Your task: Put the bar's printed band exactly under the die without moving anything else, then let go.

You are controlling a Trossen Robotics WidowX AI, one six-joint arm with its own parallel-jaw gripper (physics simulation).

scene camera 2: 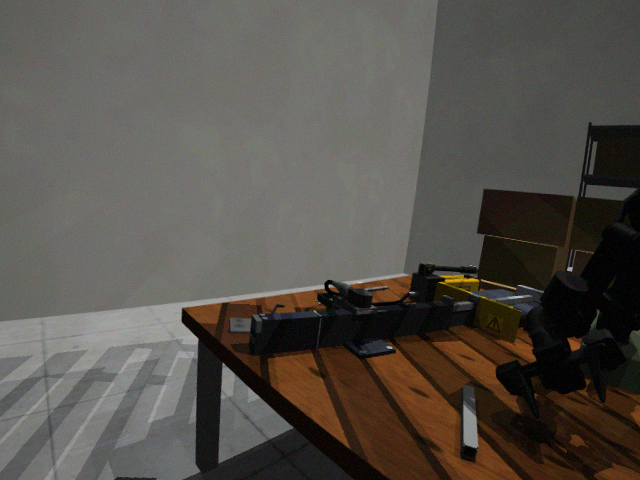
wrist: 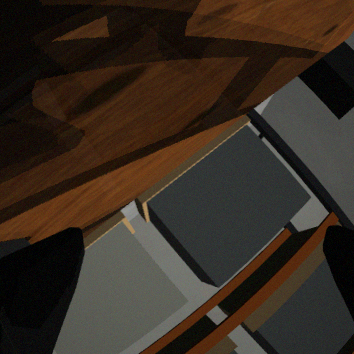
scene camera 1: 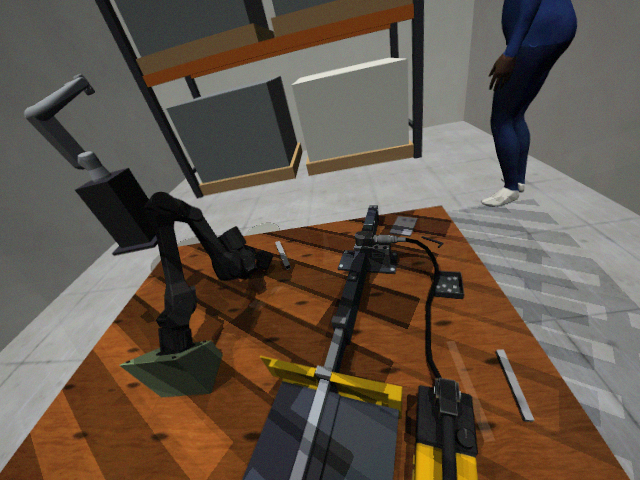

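Pixels of known places: gripper, fingertip midpoint: [scene camera 2: 568, 409] [wrist: 209, 241]; arm's base at its link origin: [scene camera 2: 613, 329] [scene camera 1: 176, 350].
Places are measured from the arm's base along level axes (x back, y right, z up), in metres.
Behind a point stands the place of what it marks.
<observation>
A long pale metal bar [scene camera 1: 334, 347] @(x -0.384, y 0.026, z -0.045 m) [scene camera 2: 463, 306] @(x -0.372, y 0.027, z -0.052 m) runs through the yellow guard into a long dark rail [scene camera 1: 351, 289] @(x -0.448, y -0.137, z -0.040 m) [scene camera 2: 289, 333] @(x -0.562, y -0.507, z -0.073 m). A thin light line crosses the rail's side in scene camera 2; I cannot tell whether it is the printed band. A dark press head [scene camera 1: 364, 238] @(x -0.520, y -0.300, z 0.003 m) [scene camera 2: 359, 297] @(x -0.511, y -0.343, z -0.004 m), with a grey cylinder and hose, sits over the rail; the die cannot be made out separately. My gripper [scene camera 1: 262, 262] [scene camera 2: 568, 405] @(x -0.080, y -0.426, z -0.038 m) [wrist: 209, 241] @(x -0.080, y -0.426, z -0.038 m) is open and empty, above the table to the rail's side, apart from the bar. A short grey bar [scene camera 1: 282, 255] @(x -0.211, y -0.421, z -0.096 m) [scene camera 2: 468, 419] @(x -0.203, y -0.464, z -0.096 m) lies near it.
The yellow guard [scene camera 1: 361, 388] @(x -0.430, y 0.115, z -0.068 m) [scene camera 2: 497, 319] @(x -0.273, y 0.054, z -0.069 m) stands before a grey bed [scene camera 1: 361, 431] @(x -0.417, y 0.192, z -0.065 m). A black hose [scene camera 1: 428, 320] @(x -0.630, y -0.042, z -0.104 m) leads to a yellow-black pump [scene camera 1: 445, 428] @(x -0.548, y 0.227, z 0.017 m). A dark tray [scene camera 1: 448, 285] @(x -0.731, y -0.152, z -0.113 m), hex key [scene camera 1: 433, 241] @(x -0.770, y -0.360, z -0.113 m) and flat strip [scene camera 1: 514, 384] @(x -0.740, y 0.139, z -0.106 m) lie on the table. A person [scene camera 1: 516, 103] stands beyond it.
</observation>
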